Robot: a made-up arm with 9 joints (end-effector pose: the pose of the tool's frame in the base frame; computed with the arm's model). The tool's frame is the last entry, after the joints. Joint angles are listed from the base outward.
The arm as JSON. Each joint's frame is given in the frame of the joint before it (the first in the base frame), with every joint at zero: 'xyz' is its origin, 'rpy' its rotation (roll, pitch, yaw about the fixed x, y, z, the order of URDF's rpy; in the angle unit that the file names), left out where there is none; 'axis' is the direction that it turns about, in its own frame. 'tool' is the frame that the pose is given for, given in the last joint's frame.
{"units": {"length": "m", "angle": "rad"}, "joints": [
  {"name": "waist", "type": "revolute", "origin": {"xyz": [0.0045, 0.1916, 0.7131], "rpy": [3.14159, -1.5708, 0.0]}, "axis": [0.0, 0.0, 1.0]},
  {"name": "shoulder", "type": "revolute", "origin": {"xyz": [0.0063, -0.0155, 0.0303], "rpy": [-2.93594, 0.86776, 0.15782]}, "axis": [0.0, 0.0, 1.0]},
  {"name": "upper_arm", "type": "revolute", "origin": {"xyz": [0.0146, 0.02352, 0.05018], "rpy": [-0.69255, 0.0, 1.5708]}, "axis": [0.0, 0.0, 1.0]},
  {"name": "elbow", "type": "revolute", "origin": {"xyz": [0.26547, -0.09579, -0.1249], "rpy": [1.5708, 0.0, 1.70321]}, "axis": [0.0, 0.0, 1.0]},
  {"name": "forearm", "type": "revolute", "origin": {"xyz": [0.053, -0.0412, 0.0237], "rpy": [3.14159, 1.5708, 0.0]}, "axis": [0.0, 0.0, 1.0]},
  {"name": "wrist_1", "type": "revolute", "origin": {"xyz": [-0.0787, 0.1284, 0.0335], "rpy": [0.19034, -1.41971, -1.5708]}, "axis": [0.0, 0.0, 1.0]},
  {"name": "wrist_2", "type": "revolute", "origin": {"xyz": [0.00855, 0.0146, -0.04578], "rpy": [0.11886, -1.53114, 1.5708]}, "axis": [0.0, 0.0, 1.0]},
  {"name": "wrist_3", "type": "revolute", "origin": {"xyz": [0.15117, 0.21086, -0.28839], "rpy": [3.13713, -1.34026, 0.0]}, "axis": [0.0, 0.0, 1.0]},
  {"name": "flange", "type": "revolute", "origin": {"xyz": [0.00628, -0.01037, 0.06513], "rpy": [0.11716, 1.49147, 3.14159]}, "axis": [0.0, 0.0, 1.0]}
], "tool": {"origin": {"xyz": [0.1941, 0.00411, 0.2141], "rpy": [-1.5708, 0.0, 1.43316]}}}
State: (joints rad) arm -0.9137 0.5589 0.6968 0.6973 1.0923 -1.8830 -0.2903 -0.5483 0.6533
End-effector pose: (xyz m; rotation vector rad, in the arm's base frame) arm 0.1083 0.8460 0.2286 1.6932 1.5061 0.6765
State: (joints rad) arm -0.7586 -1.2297 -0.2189 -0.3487 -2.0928 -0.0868 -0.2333 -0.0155 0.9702
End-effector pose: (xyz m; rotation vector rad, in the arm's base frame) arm -0.0959 0.5361 0.4364 1.8486 0.5005 -0.7808
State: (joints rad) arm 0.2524 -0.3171 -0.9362 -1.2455 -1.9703 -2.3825 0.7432 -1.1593 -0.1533
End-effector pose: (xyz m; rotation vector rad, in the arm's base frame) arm -0.3331 -0.1255 0.5566 -0.7822 2.6663 0.2793
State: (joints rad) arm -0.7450 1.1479 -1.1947 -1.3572 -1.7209 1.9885 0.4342 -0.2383 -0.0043
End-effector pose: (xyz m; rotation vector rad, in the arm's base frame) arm -0.3709 0.8893 0.7069 -0.4529 -0.2416 2.7278
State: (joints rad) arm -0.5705 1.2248 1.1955 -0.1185 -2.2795 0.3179 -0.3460 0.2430 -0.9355
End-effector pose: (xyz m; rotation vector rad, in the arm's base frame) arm 0.1085 -0.1600 0.8802 -0.5469 -1.4747 0.4009
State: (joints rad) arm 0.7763 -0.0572 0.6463 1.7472 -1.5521 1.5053 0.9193 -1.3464 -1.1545
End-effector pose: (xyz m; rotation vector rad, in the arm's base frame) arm 0.1161 0.3018 0.6624 -1.2045 -2.2642 -0.9520
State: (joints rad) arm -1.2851 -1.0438 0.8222 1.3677 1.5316 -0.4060 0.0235 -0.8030 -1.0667
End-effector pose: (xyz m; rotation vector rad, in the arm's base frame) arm 0.1815 0.7244 0.5793 -1.9600 1.2705 -1.2320
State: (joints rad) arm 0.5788 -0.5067 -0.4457 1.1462 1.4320 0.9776 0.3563 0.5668 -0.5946
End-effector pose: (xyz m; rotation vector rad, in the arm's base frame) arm -0.2228 0.7326 0.7657 2.3826 -0.8121 -1.7645
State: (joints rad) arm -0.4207 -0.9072 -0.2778 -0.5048 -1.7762 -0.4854 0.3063 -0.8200 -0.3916
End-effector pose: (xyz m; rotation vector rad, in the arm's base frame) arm -0.2621 0.2211 0.6155 1.1490 2.2204 0.5885
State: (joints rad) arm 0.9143 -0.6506 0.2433 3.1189 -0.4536 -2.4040 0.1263 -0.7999 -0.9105
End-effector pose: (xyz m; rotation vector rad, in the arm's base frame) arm -0.0964 0.4864 1.1829 -1.4505 0.5048 -1.5132
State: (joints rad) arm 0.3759 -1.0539 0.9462 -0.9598 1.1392 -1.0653 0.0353 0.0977 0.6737
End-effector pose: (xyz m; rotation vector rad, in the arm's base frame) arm -0.5325 0.0328 1.2614 -0.6395 -1.0746 -1.4623
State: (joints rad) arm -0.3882 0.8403 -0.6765 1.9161 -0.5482 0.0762 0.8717 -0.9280 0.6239
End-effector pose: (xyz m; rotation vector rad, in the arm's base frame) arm -0.2365 0.1137 0.7817 -1.2808 2.1729 -1.4069
